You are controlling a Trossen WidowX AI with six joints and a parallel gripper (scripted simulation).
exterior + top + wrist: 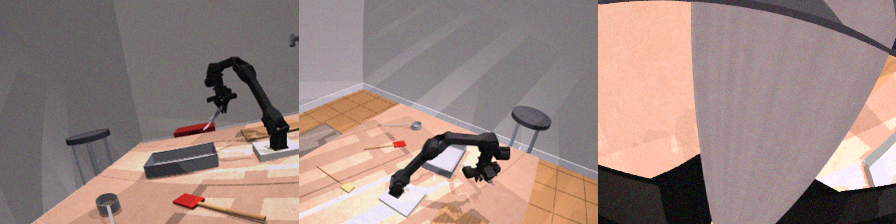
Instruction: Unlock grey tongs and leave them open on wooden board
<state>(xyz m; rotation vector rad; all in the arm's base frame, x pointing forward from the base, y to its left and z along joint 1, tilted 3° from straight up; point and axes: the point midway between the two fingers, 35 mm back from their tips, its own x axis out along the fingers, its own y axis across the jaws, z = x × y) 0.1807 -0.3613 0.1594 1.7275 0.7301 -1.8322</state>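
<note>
My gripper tip is now 28 cm past the wooden board, 15 cm above it and 1 cm to the right of it. From my gripper tip the other things lie so: roasting tin (27 cm to the left, 24 cm ahead, 13 cm below).
</note>
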